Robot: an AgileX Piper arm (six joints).
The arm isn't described. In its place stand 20 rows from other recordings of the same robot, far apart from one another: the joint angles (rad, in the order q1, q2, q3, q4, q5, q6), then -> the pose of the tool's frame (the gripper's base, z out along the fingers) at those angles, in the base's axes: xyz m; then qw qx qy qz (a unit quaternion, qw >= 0).
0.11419, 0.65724, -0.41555, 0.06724, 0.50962, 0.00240 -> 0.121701 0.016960 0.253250 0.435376 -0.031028 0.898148 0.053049
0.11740, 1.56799, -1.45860, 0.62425, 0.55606, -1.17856 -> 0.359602 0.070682 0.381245 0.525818 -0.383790 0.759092 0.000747
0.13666, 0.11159, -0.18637, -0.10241, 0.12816, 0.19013 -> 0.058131 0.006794 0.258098 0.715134 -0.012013 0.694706 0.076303
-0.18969, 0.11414, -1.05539, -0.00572, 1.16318, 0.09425 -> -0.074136 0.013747 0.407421 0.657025 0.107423 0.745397 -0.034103
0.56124, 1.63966, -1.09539, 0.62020, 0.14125, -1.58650 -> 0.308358 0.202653 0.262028 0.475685 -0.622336 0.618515 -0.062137
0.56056, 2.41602, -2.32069, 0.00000, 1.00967, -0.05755 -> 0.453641 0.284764 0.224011 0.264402 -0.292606 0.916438 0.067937
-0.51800, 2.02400, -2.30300, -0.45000, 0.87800, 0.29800 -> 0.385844 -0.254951 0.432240 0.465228 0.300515 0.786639 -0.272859
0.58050, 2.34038, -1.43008, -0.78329, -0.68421, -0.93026 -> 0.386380 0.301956 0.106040 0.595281 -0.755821 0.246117 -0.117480
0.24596, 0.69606, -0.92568, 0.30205, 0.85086, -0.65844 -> 0.108366 0.048189 0.389343 0.509639 -0.348129 0.785583 0.043973
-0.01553, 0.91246, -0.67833, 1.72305, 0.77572, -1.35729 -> 0.175677 0.060263 0.355096 0.588979 -0.114093 0.697648 0.391631
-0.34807, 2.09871, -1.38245, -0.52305, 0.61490, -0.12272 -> 0.390238 -0.169491 0.137235 0.110490 -0.075781 0.967784 -0.213175
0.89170, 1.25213, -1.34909, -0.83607, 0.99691, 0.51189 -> 0.200287 0.157853 0.429495 0.515369 -0.237461 0.818924 -0.085855
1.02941, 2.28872, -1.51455, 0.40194, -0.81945, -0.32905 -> 0.284859 0.423243 0.176191 0.690274 -0.250259 0.627564 0.258950
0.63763, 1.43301, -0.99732, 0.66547, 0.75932, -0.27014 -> 0.208268 0.202437 0.274211 0.163279 -0.242485 0.905279 0.308238
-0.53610, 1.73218, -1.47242, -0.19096, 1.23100, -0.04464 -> 0.292329 -0.192626 0.285937 0.053257 0.217880 0.968045 -0.112167
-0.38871, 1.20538, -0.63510, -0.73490, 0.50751, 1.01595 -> 0.194765 -0.111810 0.237550 0.333254 0.386164 0.844694 -0.162205
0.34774, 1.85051, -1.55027, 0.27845, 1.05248, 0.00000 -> 0.361890 0.154285 0.268420 0.125886 -0.120454 0.972636 0.153695
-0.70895, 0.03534, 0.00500, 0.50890, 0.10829, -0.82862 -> 0.048172 -0.035004 0.200936 0.609503 0.121206 0.713556 -0.323500
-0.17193, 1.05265, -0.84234, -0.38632, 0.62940, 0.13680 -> 0.205566 -0.056181 0.320208 0.387461 0.042182 0.904670 -0.172238
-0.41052, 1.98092, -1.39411, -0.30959, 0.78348, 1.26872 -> 0.364396 -0.179943 0.181174 0.180122 0.666124 0.721804 -0.053231
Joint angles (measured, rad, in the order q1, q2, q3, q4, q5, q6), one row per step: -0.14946, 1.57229, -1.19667, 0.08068, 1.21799, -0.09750; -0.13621, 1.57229, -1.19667, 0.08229, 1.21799, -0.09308; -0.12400, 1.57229, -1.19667, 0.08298, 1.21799, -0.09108; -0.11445, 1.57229, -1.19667, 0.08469, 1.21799, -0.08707; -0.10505, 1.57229, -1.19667, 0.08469, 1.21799, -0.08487; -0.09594, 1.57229, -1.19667, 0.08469, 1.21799, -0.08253; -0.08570, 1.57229, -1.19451, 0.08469, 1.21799, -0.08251; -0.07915, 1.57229, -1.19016, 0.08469, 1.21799, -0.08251; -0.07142, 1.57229, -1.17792, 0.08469, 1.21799, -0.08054; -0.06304, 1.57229, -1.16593, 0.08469, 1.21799, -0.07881; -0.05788, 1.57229, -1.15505, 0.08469, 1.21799, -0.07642; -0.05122, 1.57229, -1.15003, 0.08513, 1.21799, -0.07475; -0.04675, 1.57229, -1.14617, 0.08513, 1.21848, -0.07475; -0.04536, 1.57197, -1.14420, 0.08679, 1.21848, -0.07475; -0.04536, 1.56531, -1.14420, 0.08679, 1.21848, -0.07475; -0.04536, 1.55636, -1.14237, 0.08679, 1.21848, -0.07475
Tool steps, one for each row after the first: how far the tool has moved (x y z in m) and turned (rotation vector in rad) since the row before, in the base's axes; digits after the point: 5 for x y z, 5 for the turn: 0.00048, 0.00397, 0.00001, 0.00186, 0.00007, 0.00839; 0.00039, 0.00360, 0.00000, 0.00081, 0.00005, 0.01002; 0.00028, 0.00292, 0.00001, 0.00193, 0.00009, 0.00507; 0.00023, 0.00273, 0.00000, 0.00016, 0.00016, 0.00721; 0.00020, 0.00265, 0.00000, 0.00017, 0.00017, 0.00678; -0.00011, 0.00301, -0.00055, 0.00020, 0.00215, 0.01022; -0.00051, 0.00195, -0.00110, 0.00036, 0.00434, 0.00655; -0.00164, 0.00237, -0.00307, 0.00104, 0.01235, 0.00577; -0.00166, 0.00253, -0.00299, 0.00088, 0.01210, 0.00666; -0.00157, 0.00158, -0.00269, 0.00074, 0.01105, 0.00278; -0.00070, 0.00198, -0.00123, 0.00073, 0.00512, 0.00485; -0.00060, 0.00130, -0.00095, 0.00023, 0.00434, 0.00451; -0.00032, 0.00055, -0.00038, 0.00164, 0.00158, 0.00084; -0.00086, 0.00004, 0.00189, -0.00030, -0.00665, 0.00000; -0.00145, 0.00007, 0.00207, -0.00032, -0.00711, 0.00000
